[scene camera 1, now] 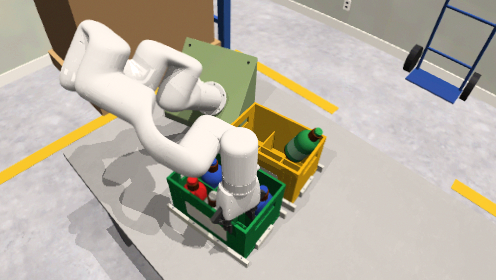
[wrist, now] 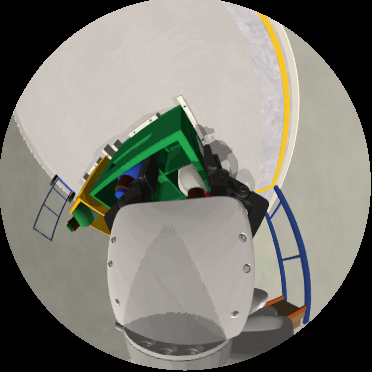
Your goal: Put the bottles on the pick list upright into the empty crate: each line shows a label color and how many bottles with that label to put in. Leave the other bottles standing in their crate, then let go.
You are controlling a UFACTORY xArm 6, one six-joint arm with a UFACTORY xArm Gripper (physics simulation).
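Where they show: gripper, fingertip midpoint: (scene camera 1: 239, 223) (wrist: 178, 157); arm's base, origin of the base link: (scene camera 1: 210, 98).
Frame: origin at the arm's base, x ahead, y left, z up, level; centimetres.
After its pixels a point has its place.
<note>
My gripper (scene camera 1: 236, 219) {x 46.4, y -28.5, z 3.5 cm} (wrist: 178, 157) {x 46.4, y -28.5, z 3.5 cm} is open and empty, low over the near corner of the green crate (scene camera 1: 263, 229) {x 48.9, y -21.0, z -6.1 cm} (wrist: 167, 121) {x 50.2, y -28.2, z -0.4 cm}. A white bottle (wrist: 190, 177) {x 39.1, y -28.1, z -0.1 cm} with a dark neck stands between the fingers and the red bottle side; its pale cap shows beside the gripper in the scene view. One blue bottle (scene camera 1: 262, 202) {x 45.1, y -18.3, z 1.0 cm} (wrist: 132, 173) {x 44.6, y -18.9, z 0.8 cm} is in the crate on the other side of the gripper. A second blue bottle (scene camera 1: 212, 176) {x 28.5, y -22.6, z 0.4 cm} and a red bottle (scene camera 1: 195, 192) {x 29.9, y -30.1, z 0.9 cm} are at its left. The yellow crate (scene camera 1: 307, 179) {x 45.6, y 3.4, z -7.7 cm} (wrist: 92, 184) {x 46.1, y -7.0, z 1.1 cm} holds a green bottle (scene camera 1: 299, 146) {x 40.4, y 2.2, z 5.3 cm} (wrist: 83, 217) {x 41.1, y 2.5, z 6.5 cm}, leaning in its right corner. The pick list does not show.
Both crates stand side by side on the grey table (scene camera 1: 380, 200) {x 67.1, y 17.8, z -11.5 cm} (wrist: 125, 60) {x 66.3, y -23.2, z -11.5 cm}, between pale rails. The green sloped pedestal (scene camera 1: 225, 70) {x -0.6, y 7.8, z 8.9 cm} is behind them. The arm reaches over the green crate's left part. A blue hand truck (scene camera 1: 434, 86) stands on the floor beyond.
</note>
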